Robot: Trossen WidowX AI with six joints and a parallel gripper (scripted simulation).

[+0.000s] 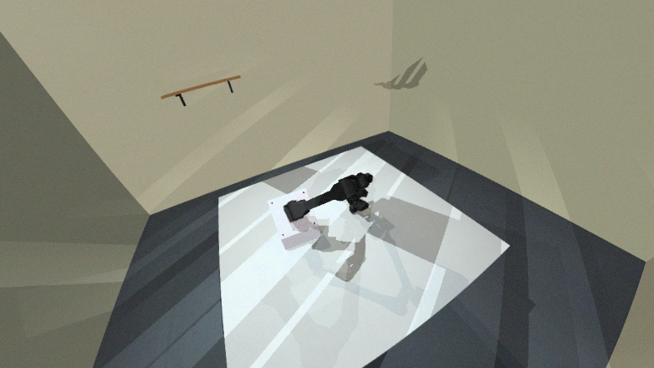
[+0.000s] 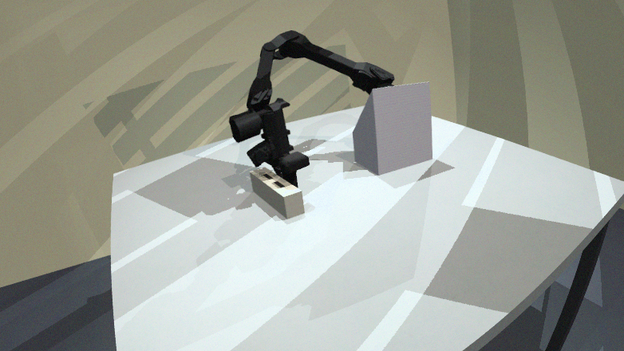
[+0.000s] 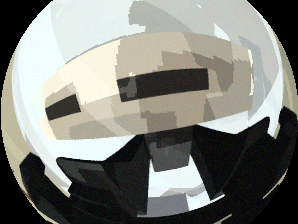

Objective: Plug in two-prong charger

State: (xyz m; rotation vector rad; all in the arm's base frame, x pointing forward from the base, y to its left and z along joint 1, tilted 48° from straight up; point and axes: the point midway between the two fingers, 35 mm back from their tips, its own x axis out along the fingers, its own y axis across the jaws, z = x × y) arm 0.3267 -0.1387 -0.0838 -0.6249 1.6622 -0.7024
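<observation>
My gripper tip is 20 mm short of the black two-prong charger and 10 mm below it.
</observation>
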